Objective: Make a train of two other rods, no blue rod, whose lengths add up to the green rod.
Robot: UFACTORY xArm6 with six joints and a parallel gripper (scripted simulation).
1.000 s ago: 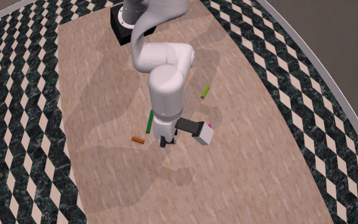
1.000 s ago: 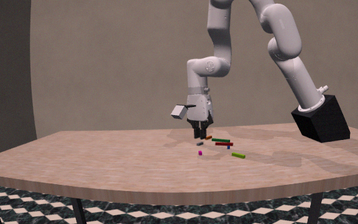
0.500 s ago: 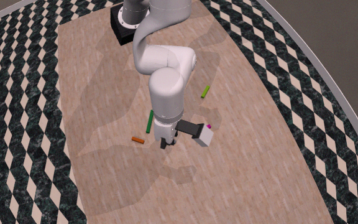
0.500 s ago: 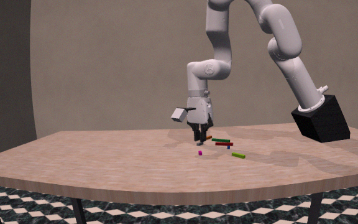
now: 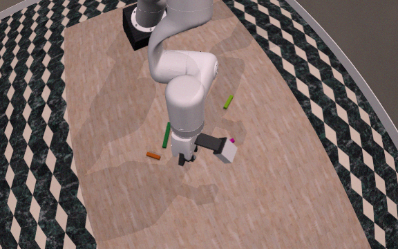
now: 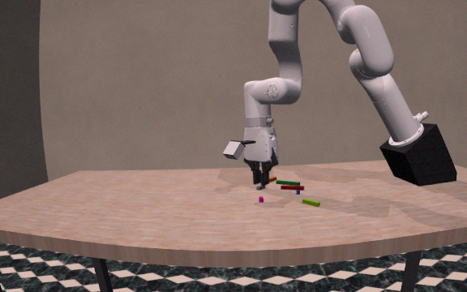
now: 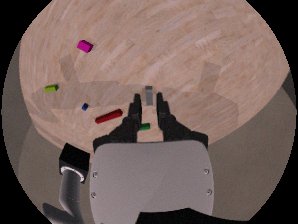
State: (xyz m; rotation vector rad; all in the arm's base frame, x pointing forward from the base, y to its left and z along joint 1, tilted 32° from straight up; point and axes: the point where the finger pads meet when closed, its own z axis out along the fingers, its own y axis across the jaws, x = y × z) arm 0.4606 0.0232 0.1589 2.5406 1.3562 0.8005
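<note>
Right now my hand is 3 cm above the grey rod. The rest, counted from my hand: green rod (8 cm behind, 5 cm to the right, 3 cm below); then red rod (10 cm behind, 1 cm to the left, 3 cm below); then orange rod (2 cm behind, 10 cm to the right, 3 cm below).
</note>
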